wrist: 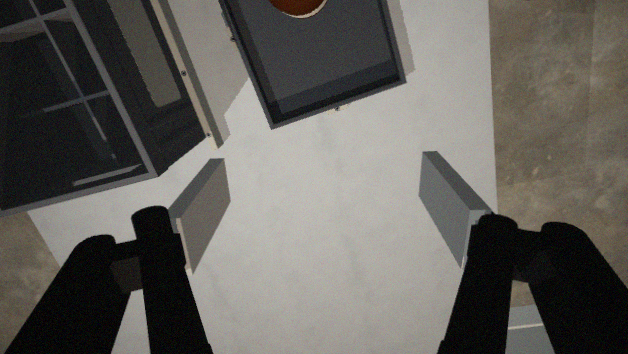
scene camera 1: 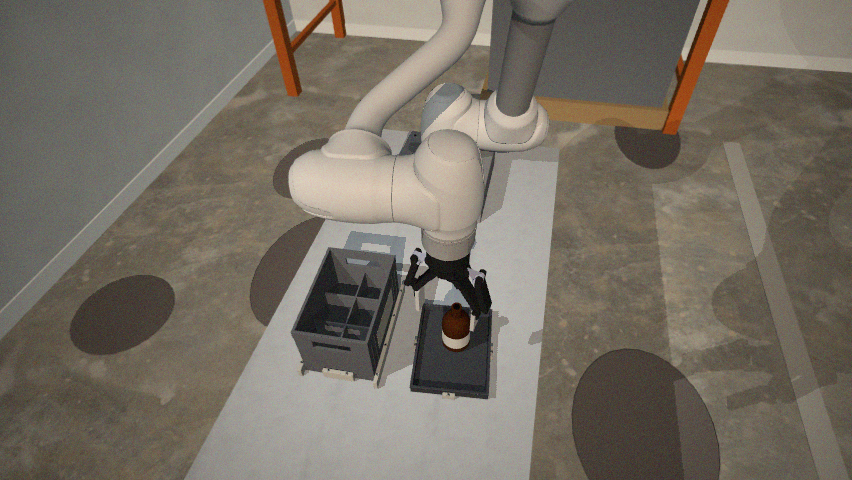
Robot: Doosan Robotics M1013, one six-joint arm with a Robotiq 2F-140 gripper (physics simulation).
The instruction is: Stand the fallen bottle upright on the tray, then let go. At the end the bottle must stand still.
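Frame: origin at the arm's base, x down, y right, z back, level; metres.
Seen in the pictures: gripper, fingertip midpoint: (wrist: 323, 177) (scene camera 1: 446, 315).
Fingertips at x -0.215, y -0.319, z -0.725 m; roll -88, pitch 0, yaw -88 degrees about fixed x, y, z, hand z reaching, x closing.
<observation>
Pixels of each thing's top centre, then the offset from my fingertips to it. Level surfaces: height alone.
- brown bottle, middle of its top: (scene camera 1: 456, 306) dx +0.157, dy +0.031, dz +0.133 m
- dark tray, middle of its top: (wrist: 304, 9) (scene camera 1: 453, 345) dx +0.291, dy +0.027, dz +0.106 m
- grey divided crate, middle of its top: (scene camera 1: 346, 291) dx +0.141, dy +0.296, dz +0.057 m
- long pale mat, its level: dx +0.317 m
The brown bottle (scene camera 1: 456, 326) with a white label stands upright on the dark tray (scene camera 1: 447, 374) (wrist: 320, 60), a little toward the back of it. In the wrist view, part of the bottle (wrist: 299, 6) shows at the top edge, its upper part cut off. My gripper (scene camera 1: 445, 310) (wrist: 323, 177) is open and empty, pointing down. In the scene view it appears over the tray's back end, with one finger partly behind the bottle's right side. In the wrist view the pads stand apart over the pale mat, and the bottle is not between them.
A grey divided crate (scene camera 1: 333, 357) (wrist: 150, 125) stands left of the tray, with a pale rail along its right side. Both stand on a long pale mat (scene camera 1: 381, 423) (wrist: 325, 175). The arm (scene camera 1: 357, 187) reaches over from the back. An orange-legged frame (scene camera 1: 694, 77) stands behind.
</observation>
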